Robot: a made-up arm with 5 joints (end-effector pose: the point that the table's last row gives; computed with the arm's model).
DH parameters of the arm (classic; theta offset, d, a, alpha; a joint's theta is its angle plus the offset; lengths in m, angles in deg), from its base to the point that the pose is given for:
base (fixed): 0 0 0.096 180
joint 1: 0 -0.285 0.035 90
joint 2: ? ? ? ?
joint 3: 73.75 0 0.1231 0
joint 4: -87.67 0.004 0 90
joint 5: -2.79 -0.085 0 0
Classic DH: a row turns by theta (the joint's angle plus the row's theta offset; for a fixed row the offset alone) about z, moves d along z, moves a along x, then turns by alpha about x.
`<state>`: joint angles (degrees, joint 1 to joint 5).
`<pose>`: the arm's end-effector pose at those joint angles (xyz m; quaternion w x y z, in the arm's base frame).
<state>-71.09 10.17 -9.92 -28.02 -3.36</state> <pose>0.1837 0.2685 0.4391 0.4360 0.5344 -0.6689 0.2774</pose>
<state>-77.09 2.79 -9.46 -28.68 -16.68</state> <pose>0.1503 0.2549 0.4688 0.4022 0.6631 -0.5912 0.2212</pose>
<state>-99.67 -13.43 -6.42 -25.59 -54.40</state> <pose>0.0568 0.2060 0.5125 0.3534 0.9065 -0.1856 0.1374</pose>
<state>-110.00 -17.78 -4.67 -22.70 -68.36</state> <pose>0.0243 0.1853 0.5171 0.3598 0.9243 0.0093 0.1269</pose>
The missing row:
joint 2: -76.08 0 0.1205 0
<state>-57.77 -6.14 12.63 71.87 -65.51</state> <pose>0.1946 0.1639 0.3122 0.9906 0.0904 -0.0460 -0.0913</pose>
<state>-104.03 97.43 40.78 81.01 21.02</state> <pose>0.0938 -0.0078 0.2092 0.2070 -0.6150 0.6618 0.3755</pose>
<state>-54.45 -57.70 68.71 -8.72 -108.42</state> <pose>0.1848 0.1311 0.3500 0.6344 0.6874 -0.0865 -0.3427</pose>
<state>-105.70 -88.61 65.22 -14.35 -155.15</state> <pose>0.0659 0.0922 0.4223 0.3954 0.6691 0.5986 -0.1939</pose>
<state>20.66 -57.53 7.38 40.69 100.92</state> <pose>0.2010 -0.0353 0.4839 0.5042 -0.6567 -0.3885 0.4045</pose>
